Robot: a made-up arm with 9 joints. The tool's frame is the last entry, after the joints.
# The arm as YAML. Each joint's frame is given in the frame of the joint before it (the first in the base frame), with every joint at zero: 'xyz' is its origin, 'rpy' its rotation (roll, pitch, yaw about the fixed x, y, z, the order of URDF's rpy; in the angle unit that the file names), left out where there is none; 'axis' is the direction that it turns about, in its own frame. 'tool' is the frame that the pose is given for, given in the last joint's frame.
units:
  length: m
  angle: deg
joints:
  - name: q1
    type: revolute
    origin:
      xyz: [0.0, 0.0, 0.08]
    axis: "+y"
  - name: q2
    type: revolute
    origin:
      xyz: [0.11, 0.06, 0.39]
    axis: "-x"
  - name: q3
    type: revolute
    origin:
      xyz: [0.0, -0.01, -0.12]
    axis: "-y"
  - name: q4
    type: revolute
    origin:
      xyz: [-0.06, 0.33, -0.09]
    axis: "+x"
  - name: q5
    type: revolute
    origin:
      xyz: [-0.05, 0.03, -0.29]
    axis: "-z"
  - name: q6
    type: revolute
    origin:
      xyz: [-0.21, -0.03, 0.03]
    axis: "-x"
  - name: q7
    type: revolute
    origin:
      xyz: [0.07, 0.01, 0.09]
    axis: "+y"
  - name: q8
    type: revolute
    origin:
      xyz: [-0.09, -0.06, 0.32]
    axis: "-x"
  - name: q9
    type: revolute
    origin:
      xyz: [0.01, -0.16, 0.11]
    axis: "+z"
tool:
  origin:
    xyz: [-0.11, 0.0, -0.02]
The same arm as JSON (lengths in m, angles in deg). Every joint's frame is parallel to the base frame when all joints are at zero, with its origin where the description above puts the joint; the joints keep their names.
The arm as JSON. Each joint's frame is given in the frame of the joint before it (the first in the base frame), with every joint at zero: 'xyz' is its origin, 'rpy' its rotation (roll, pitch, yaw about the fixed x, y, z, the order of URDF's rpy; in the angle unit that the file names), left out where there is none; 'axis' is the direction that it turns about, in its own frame. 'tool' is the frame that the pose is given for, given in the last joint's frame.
{
  "units": {
    "length": "m",
    "angle": "deg"
  },
  "joints": [
    {
      "name": "q1",
      "type": "revolute",
      "origin": {
        "xyz": [
          0.0,
          0.0,
          0.08
        ]
      },
      "axis": "+y"
    },
    {
      "name": "q2",
      "type": "revolute",
      "origin": {
        "xyz": [
          0.11,
          0.06,
          0.39
        ]
      },
      "axis": "-x"
    },
    {
      "name": "q3",
      "type": "revolute",
      "origin": {
        "xyz": [
          0.0,
          -0.01,
          -0.12
        ]
      },
      "axis": "-y"
    },
    {
      "name": "q4",
      "type": "revolute",
      "origin": {
        "xyz": [
          -0.06,
          0.33,
          -0.09
        ]
      },
      "axis": "+x"
    },
    {
      "name": "q5",
      "type": "revolute",
      "origin": {
        "xyz": [
          -0.05,
          0.03,
          -0.29
        ]
      },
      "axis": "-z"
    },
    {
      "name": "q6",
      "type": "revolute",
      "origin": {
        "xyz": [
          -0.21,
          -0.03,
          0.03
        ]
      },
      "axis": "-x"
    },
    {
      "name": "q7",
      "type": "revolute",
      "origin": {
        "xyz": [
          0.07,
          0.01,
          0.09
        ]
      },
      "axis": "+y"
    },
    {
      "name": "q8",
      "type": "revolute",
      "origin": {
        "xyz": [
          -0.09,
          -0.06,
          0.32
        ]
      },
      "axis": "-x"
    },
    {
      "name": "q9",
      "type": "revolute",
      "origin": {
        "xyz": [
          0.01,
          -0.16,
          0.11
        ]
      },
      "axis": "+z"
    }
  ],
  "tool": {
    "origin": {
      "xyz": [
        -0.11,
        0.0,
        -0.02
      ]
    }
  }
}

